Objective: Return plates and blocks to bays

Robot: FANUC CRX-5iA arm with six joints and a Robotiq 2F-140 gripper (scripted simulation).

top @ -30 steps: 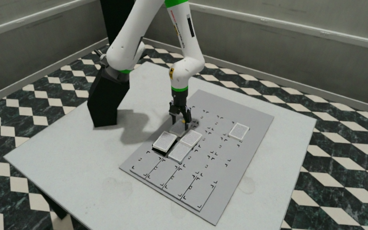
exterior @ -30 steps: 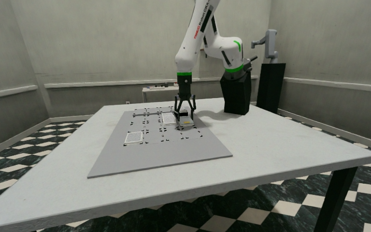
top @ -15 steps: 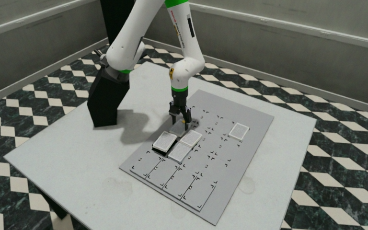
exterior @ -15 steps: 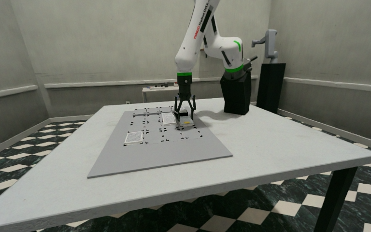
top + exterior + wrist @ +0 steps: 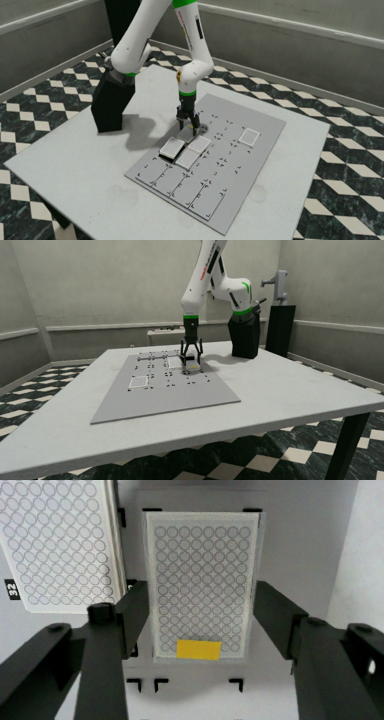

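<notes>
My hand is 2 cm above the lid. Also, from my hand: 384-well plate (31 cm ahead, 18 cm to the left, 4 cm below); then black deep-well block (1 cm ahead, 16 cm to the right, 2 cm below).
</notes>
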